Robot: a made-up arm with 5 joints.
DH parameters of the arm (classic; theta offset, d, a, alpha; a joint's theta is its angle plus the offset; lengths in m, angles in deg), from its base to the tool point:
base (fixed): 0 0.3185 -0.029 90
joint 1: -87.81 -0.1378 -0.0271 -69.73
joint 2: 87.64 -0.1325 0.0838 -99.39
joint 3: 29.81 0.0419 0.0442 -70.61
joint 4: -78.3 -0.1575 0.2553 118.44
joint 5: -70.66 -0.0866 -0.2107 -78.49
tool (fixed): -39.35 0.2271 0 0
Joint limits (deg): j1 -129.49..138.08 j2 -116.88..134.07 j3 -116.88..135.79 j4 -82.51..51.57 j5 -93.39..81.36
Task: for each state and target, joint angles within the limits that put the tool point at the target. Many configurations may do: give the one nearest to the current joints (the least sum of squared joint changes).
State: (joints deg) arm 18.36 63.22 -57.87 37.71 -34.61
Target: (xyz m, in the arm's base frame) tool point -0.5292 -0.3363 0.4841
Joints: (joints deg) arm 40.03 109.78 -18.18 34.64 -52.82
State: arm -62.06 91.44 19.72 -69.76 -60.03
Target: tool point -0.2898 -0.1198 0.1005
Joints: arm -65.71 114.28 -9.63 -72.79 -58.59
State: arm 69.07 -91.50 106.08 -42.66 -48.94
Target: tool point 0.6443 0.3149 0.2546
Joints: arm 110.46 -116.88 112.94 -54.88 -89.35
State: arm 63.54 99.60 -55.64 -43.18 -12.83
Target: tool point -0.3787 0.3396 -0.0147
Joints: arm 23.27 131.05 -82.56 -82.51 -17.84
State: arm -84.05 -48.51 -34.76 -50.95 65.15
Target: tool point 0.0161 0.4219 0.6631
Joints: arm -65.45 -55.89 -71.23 -48.51 14.87
